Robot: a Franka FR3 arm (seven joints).
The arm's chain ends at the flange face. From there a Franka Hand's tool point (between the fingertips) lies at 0.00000 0.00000 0.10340 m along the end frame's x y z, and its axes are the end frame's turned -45 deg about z.
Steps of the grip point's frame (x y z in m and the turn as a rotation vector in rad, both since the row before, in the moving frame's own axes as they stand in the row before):
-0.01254 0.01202 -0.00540 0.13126 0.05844 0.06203
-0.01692 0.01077 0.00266 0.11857 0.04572 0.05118
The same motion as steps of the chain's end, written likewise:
0.00451 0.03134 -0.00433 0.13414 -0.05149 0.06203
0.00065 0.03169 0.00349 0.11617 -0.05151 0.05118

